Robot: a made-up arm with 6 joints. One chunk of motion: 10 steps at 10 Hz.
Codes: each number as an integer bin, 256 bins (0 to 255) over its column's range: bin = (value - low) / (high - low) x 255, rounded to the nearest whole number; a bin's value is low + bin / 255 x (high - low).
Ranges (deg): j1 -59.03..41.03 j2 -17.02..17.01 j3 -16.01..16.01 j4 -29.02..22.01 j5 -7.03..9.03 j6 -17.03..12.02
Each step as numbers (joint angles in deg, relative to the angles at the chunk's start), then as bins.
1 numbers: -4.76 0.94 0.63 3.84 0.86 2.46
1 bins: 138 135 133 164 125 171
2 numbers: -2.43 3.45 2.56 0.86 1.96 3.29
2 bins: 144 153 148 149 143 178
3 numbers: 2.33 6.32 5.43 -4.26 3.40 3.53
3 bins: 156 175 171 124 166 180
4 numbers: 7.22 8.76 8.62 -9.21 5.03 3.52
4 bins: 169 193 196 99 191 180
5 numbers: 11.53 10.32 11.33 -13.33 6.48 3.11
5 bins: 180 205 218 78 215 177
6 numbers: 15.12 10.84 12.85 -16.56 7.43 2.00
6 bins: 189 209 230 62 230 167
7 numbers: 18.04 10.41 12.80 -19.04 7.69 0.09
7 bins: 196 206 229 50 234 150
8 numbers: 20.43 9.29 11.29 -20.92 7.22 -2.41
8 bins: 203 197 217 40 226 128
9 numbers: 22.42 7.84 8.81 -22.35 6.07 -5.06
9 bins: 208 186 198 33 208 105
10 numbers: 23.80 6.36 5.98 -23.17 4.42 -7.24
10 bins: 211 175 175 29 182 86
